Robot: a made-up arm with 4 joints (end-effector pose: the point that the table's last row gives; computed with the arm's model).
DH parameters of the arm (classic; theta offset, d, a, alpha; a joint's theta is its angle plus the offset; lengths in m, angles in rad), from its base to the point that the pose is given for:
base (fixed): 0.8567 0 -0.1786 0
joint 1: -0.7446 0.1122 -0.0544 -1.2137
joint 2: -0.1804 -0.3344 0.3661 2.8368
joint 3: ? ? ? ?
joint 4: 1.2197 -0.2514 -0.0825 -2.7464
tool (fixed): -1.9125 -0.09 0 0
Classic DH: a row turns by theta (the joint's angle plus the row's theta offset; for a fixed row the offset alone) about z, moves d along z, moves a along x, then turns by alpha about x.
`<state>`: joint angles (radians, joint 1 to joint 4).
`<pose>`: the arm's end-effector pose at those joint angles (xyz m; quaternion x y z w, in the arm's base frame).
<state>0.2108 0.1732 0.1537 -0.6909</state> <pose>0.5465 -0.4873 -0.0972 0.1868 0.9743 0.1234 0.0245</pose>
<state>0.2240 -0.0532 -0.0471 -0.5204</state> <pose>0.5544 -0.5309 -0.0139 0.1357 0.9856 0.0982 0.0239</pose>
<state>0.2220 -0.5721 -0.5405 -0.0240</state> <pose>0.5010 -0.6521 0.1385 0.0230 -0.9989 -0.0397 0.0062</pose>
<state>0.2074 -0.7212 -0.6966 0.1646</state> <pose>0.4667 -0.6891 0.1664 0.0885 -0.9956 -0.0216 0.0229</pose>
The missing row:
joint 3: 0.2013 0.1306 0.2173 -1.7742
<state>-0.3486 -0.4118 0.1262 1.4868</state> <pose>0.2599 -0.8601 0.3014 -0.3436 0.8570 -0.3828 0.0298</pose>
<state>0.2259 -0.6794 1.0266 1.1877</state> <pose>0.2278 -0.7010 0.5632 -0.1582 0.6628 -0.4331 0.5900</pose>
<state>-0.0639 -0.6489 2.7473 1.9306</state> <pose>-0.2662 -0.5958 0.2096 0.4382 0.0860 -0.7419 0.5002</pose>
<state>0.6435 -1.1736 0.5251 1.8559</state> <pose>0.3304 -0.6251 0.6251 -0.3561 0.5494 -0.5490 0.5196</pose>
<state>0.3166 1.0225 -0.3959 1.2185</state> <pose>0.2597 -0.3423 -0.6250 0.7319 -0.3601 0.0097 0.5784</pose>
